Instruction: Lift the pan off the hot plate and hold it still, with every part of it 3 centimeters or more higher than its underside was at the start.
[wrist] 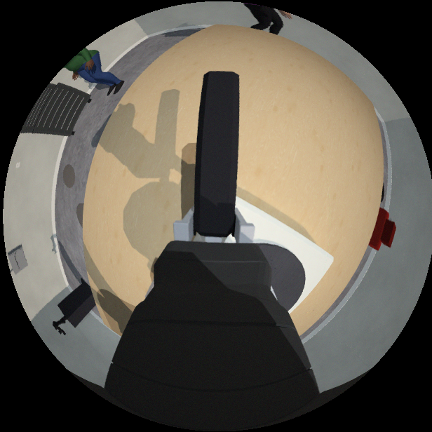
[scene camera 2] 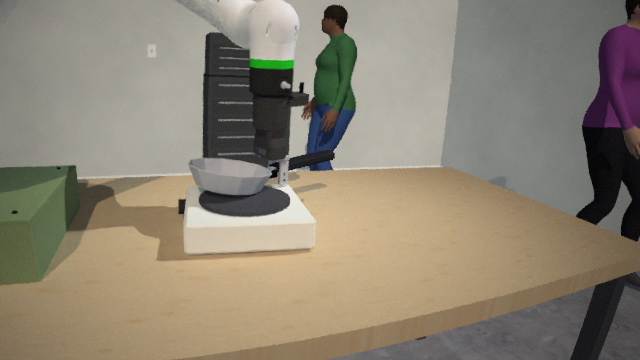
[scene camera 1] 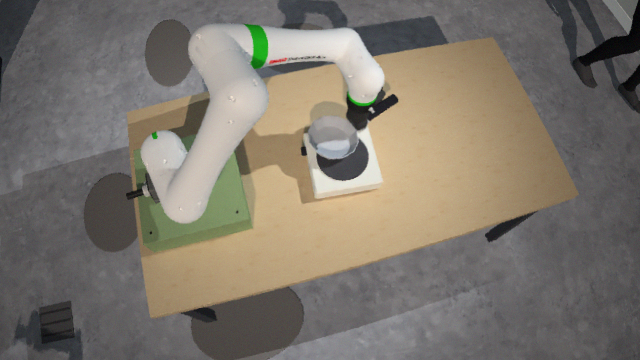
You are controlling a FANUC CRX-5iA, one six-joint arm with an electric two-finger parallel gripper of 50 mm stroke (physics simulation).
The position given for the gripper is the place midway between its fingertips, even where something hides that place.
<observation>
In view: the gripper [scene camera 2: 277, 180], a white hot plate [scene camera 2: 273, 219] and a light grey pan [scene camera 2: 233, 177].
The light grey pan shows as well in the wrist view [wrist: 216, 160] and in scene camera 1 [scene camera 1: 332, 137]. The gripper also shows in the wrist view [wrist: 214, 215].
</observation>
